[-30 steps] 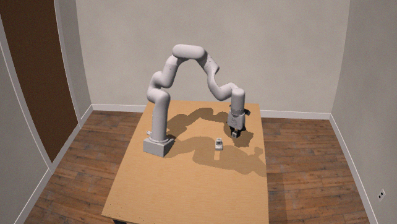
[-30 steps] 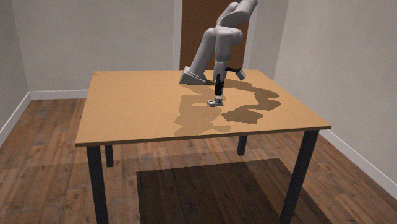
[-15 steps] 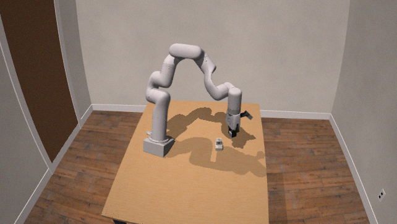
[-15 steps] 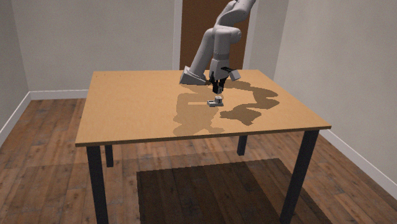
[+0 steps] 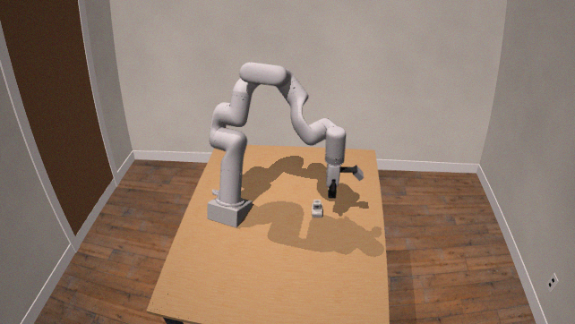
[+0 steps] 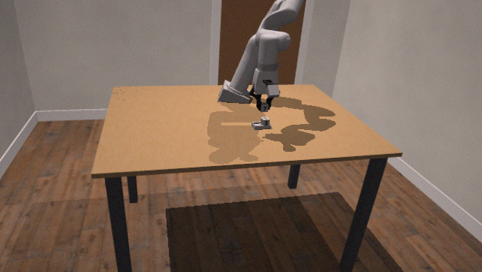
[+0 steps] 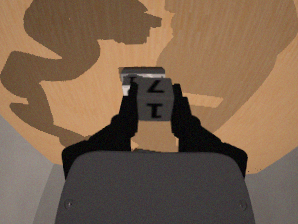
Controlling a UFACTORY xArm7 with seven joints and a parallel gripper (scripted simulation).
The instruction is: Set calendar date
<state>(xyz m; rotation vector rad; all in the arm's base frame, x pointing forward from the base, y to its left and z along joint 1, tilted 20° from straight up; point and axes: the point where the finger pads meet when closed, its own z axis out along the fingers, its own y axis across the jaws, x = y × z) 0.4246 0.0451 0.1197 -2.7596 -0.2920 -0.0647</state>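
Right now the grey calendar tray is 12 cm below my hand, 6 cm behind it and 1 cm to the left of it.
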